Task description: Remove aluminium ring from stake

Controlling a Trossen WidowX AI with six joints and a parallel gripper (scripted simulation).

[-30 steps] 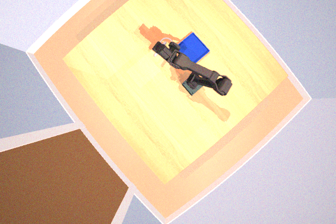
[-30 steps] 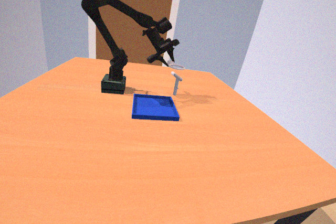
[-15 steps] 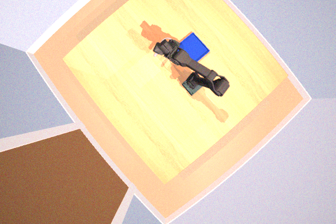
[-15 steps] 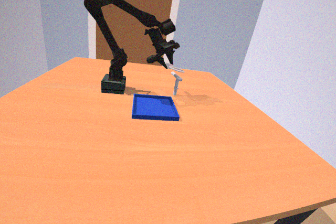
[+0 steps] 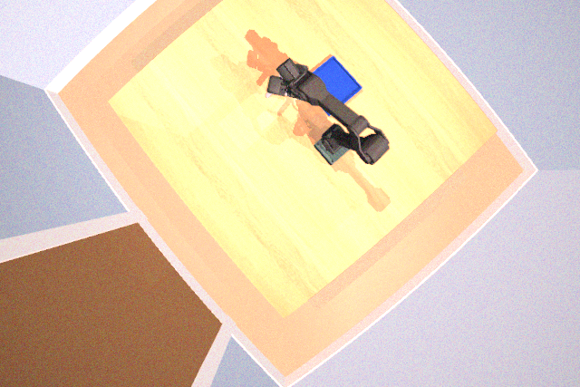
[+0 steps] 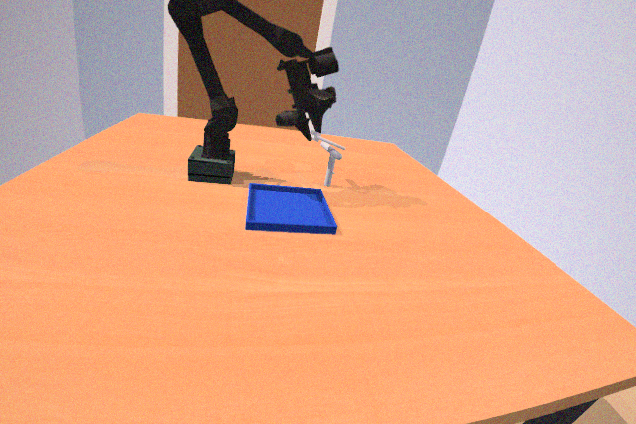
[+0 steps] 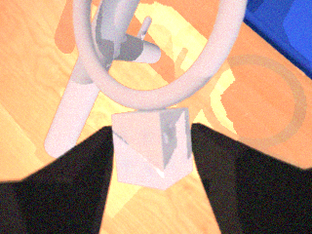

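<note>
Now: gripper tip 30 mm to the left of the aluminium ring and 30 mm short of it. The rest, counted from my gripper tip: blue tray: 180 mm to the right, 130 mm below, 70 mm behind.
</note>
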